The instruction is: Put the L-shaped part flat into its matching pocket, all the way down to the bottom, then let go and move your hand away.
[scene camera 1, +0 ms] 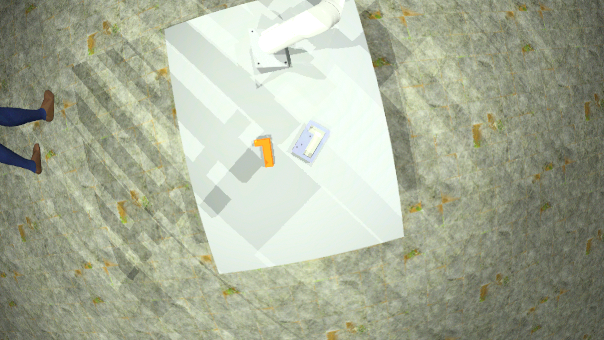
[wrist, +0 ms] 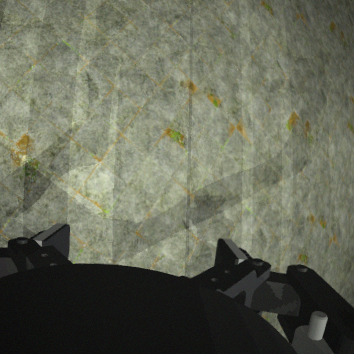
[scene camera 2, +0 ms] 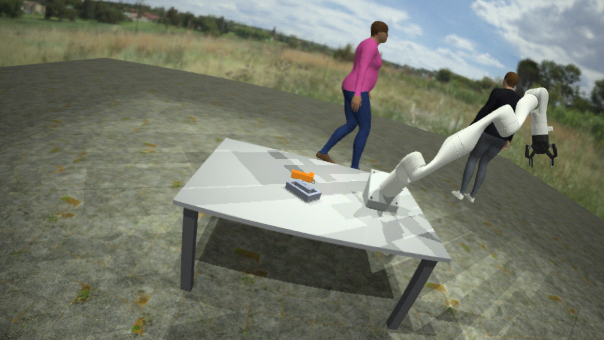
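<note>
The orange L-shaped part lies on the table beside the pocket block, apart from it. The pale blue block sits on the table with an L-shaped pocket in its top; the pocket holds no part. My gripper is open and empty. It hangs high and out past the table's edge, beyond the arm's base and far from the part; in the wrist view there is floor below the fingers. The gripper does not show in the first scene view.
The white table carries the arm's base plate near one end. A person in a pink top stands behind the table. Another person in black stands behind the arm, close to the gripper in that view.
</note>
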